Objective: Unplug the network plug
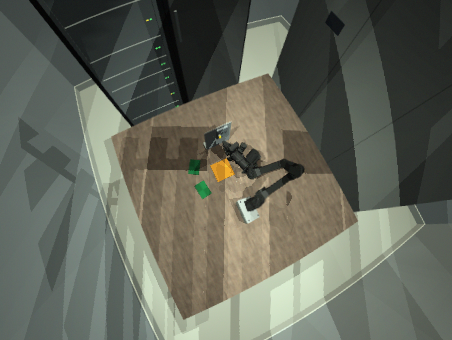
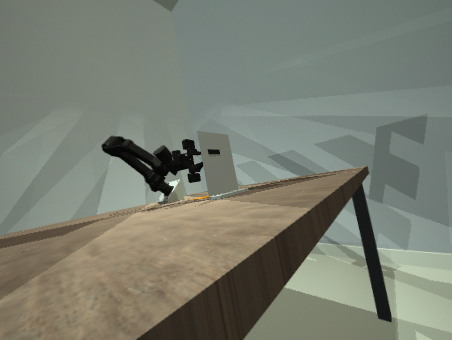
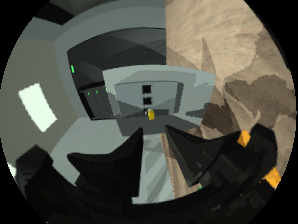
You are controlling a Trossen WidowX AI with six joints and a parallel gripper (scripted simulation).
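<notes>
The yellow plug is 50 mm ahead of my gripper tip and 10 mm to the left of it. Round my gripper tip: grey upright panel 70 mm ahead, 60 mm below; orange marked square 170 mm below, 120 mm behind, 30 mm to the left.
</notes>
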